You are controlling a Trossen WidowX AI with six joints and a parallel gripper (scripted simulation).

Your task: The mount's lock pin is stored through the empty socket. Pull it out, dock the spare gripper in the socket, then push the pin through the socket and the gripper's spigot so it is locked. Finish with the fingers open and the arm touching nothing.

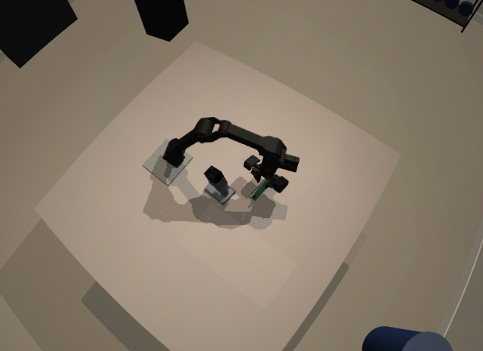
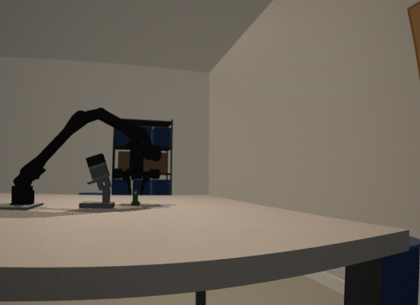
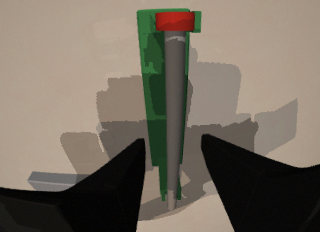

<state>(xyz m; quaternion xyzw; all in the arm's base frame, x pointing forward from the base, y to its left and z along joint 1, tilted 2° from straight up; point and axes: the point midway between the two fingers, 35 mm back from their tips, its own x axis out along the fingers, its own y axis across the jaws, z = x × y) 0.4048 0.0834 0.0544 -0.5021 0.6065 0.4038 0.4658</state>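
The green cradle lies 1 cm to the left of my gripper tip and 1 cm below it. Round my gripper tip: spare gripper (15 cm behind, 10 cm to the right, 9 cm above); then grey mount (14 cm behind, 10 cm to the right, 2 cm above).
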